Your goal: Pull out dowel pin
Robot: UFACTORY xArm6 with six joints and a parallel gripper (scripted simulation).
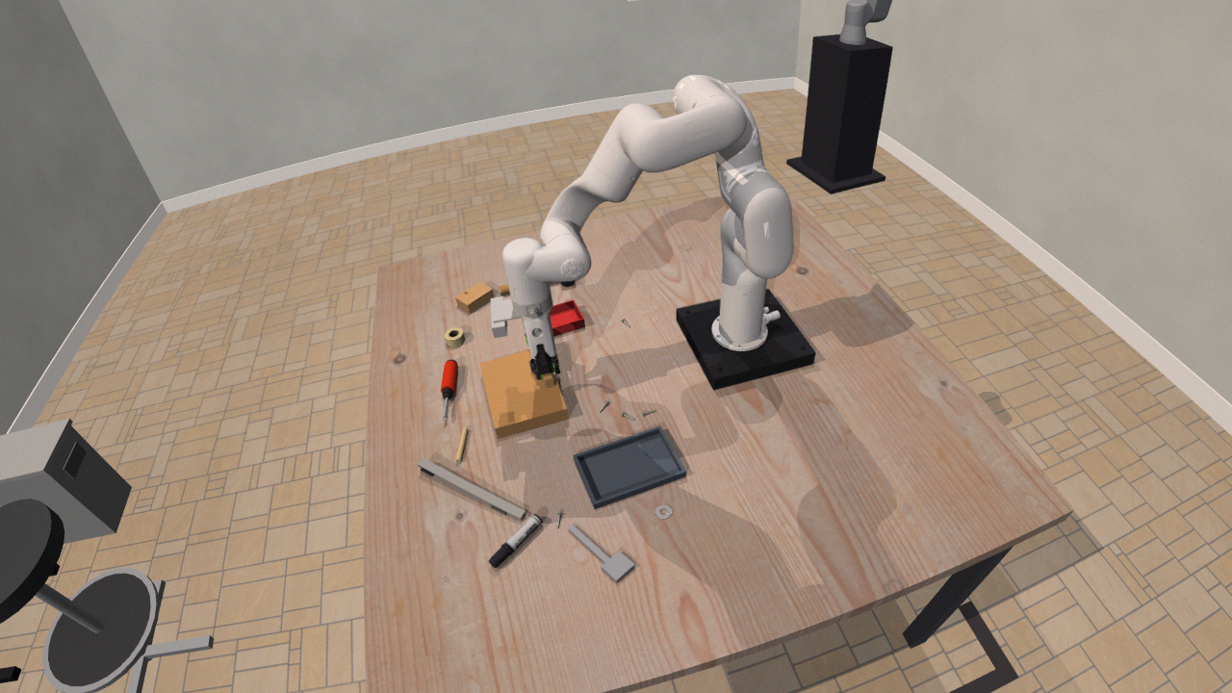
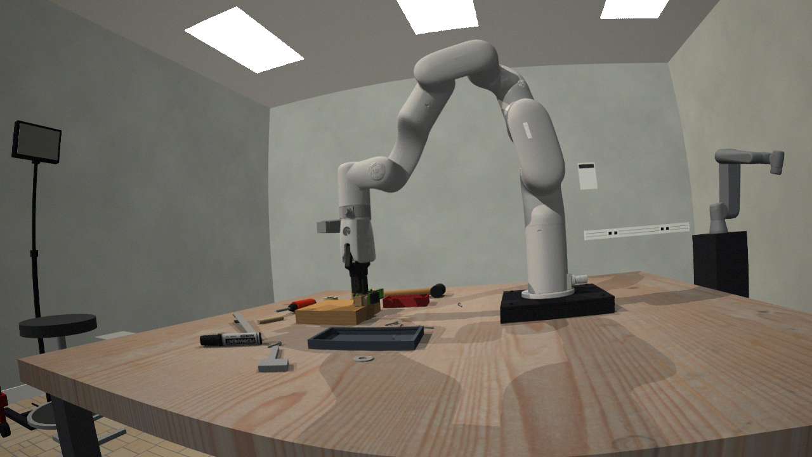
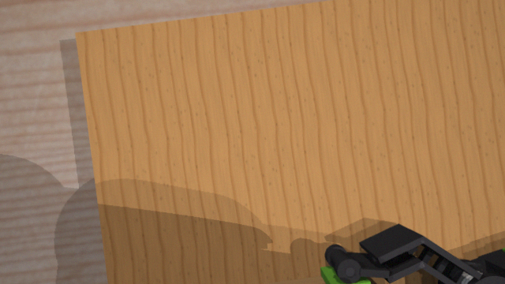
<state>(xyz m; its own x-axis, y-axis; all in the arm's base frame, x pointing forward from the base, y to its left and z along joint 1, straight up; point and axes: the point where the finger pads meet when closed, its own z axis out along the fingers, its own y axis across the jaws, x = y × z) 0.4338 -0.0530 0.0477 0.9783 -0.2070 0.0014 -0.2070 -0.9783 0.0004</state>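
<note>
My hand is 2 cm above the dowel pin. Also, from my hand: small wooden block 4 cm below; then red tray 20 cm to the right, 8 cm behind, 7 cm below; then orange bench board 6 cm below, 5 cm ahead, 1 cm to the right.
</note>
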